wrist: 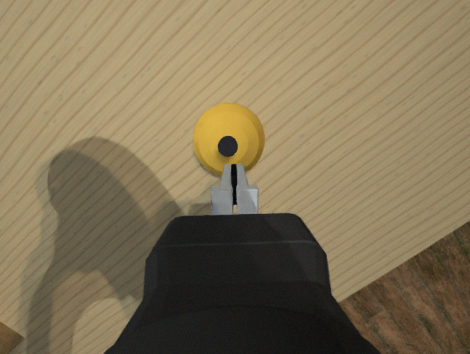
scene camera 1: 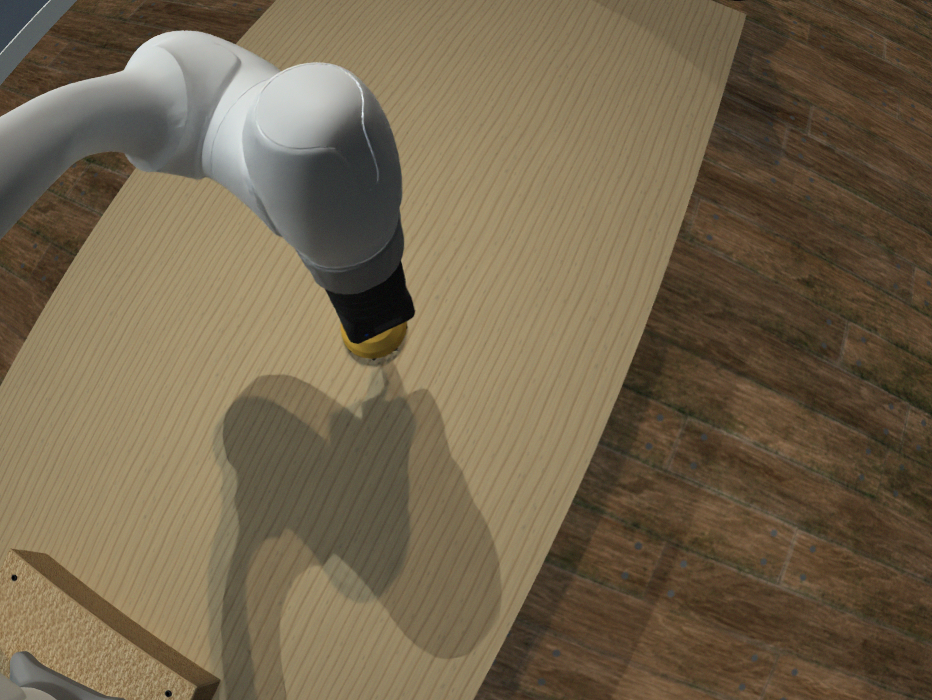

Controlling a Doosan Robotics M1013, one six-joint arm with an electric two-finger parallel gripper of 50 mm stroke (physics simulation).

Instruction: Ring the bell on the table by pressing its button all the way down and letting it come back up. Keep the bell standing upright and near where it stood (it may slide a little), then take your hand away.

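Places are measured from the arm's base along level axes (x left, y ahead, z down), in centimetres.
Pixels of known places: gripper, fingertip midpoint: [wrist: 234,176].
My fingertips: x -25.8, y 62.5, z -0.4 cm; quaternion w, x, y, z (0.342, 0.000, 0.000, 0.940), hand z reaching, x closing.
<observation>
Ahead of a thing's pixels: the offset from my fingertips to its top centre. Level surfaces: height alone.
The yellow domed bell {dy +1.5, dx +1.9, dz +1.5 cm} [scene camera 1: 376,345] [wrist: 242,127] stands upright on the wood-grain table {dz +8.1 cm} [scene camera 1: 527,226] [wrist: 350,100]. Its black button {dy +1.5, dx +1.9, dz +1.5 cm} [wrist: 227,146] shows raised at the top of the dome in the wrist view; in the scene view the gripper body hides it. My gripper [wrist: 234,176] is shut, with nothing between the fingers. In the wrist view its fingertips overlap the lower edge of the dome, just below and slightly right of the button. In the scene view the fingers are hidden behind the black gripper body, which covers the bell's upper part. The height of the tips over the bell is hard to tell.
A tan block-like board [scene camera 1: 82,625] with dark holes lies at the lower left of the scene view, near the grey robot base part. The table's edge runs down the right side, with brown plank floor [scene camera 1: 753,452] [wrist: 420,295] beyond. The arm's shadow falls across the table.
</observation>
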